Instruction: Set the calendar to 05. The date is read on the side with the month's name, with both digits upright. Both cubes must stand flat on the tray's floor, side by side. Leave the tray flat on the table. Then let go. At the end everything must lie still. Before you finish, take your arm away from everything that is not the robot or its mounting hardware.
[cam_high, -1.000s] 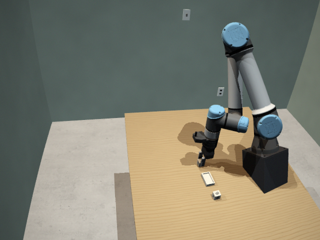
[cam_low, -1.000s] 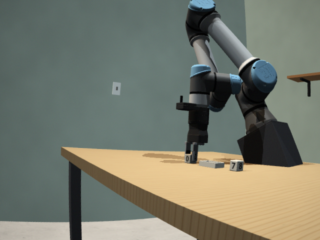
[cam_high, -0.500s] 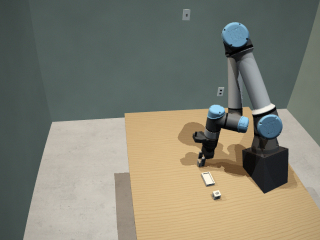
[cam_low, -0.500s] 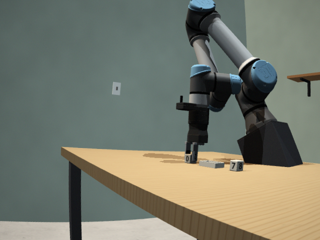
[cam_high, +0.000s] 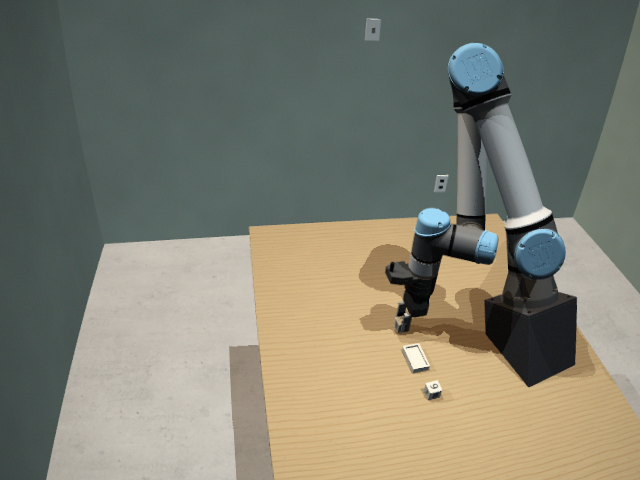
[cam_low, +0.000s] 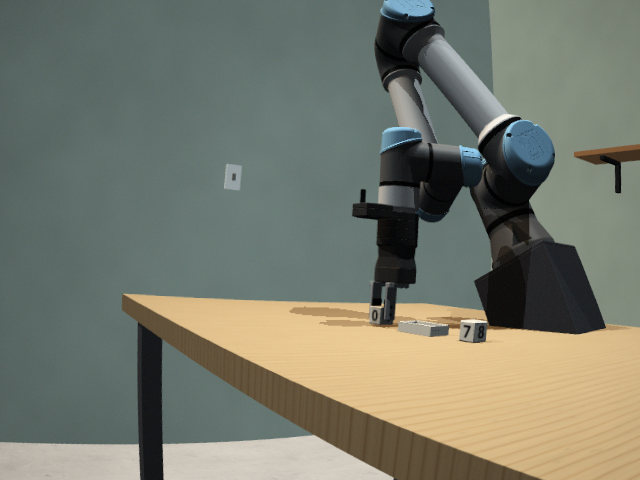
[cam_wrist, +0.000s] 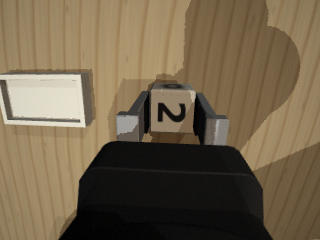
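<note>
Now: the small calendar tray 10 mm behind my hand, 110 mm to the left of it and 20 mm below it.
</note>
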